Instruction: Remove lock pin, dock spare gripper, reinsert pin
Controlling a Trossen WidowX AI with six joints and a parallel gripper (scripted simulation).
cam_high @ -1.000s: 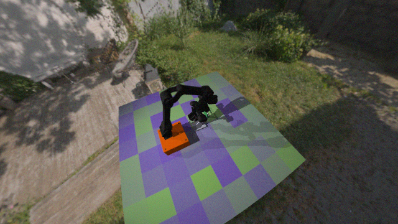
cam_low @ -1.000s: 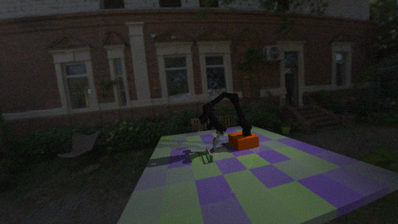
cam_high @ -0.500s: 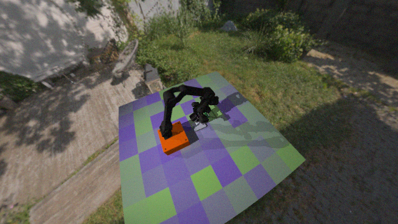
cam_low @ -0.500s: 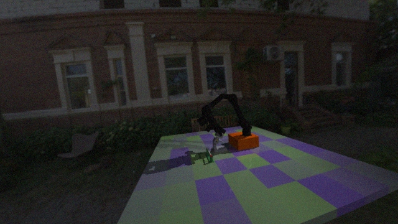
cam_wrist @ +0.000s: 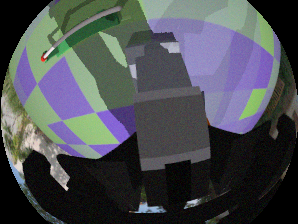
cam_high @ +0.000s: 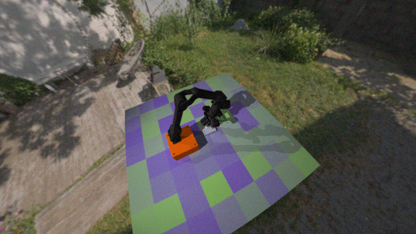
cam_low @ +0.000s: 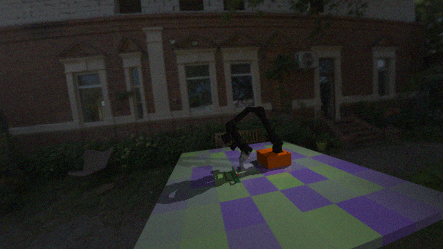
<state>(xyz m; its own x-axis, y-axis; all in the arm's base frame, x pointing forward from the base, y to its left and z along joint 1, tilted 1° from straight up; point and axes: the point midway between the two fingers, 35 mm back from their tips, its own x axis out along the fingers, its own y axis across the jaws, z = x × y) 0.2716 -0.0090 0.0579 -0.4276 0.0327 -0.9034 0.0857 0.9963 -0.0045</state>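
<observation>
Right now the spare gripper is 10 mm ahead of my gripper tip and 10 mm above it. Round my gripper tip: grey mount 20 mm ahead, 60 mm below; then green strip 130 mm ahead, 100 mm to the left, 90 mm below.
</observation>
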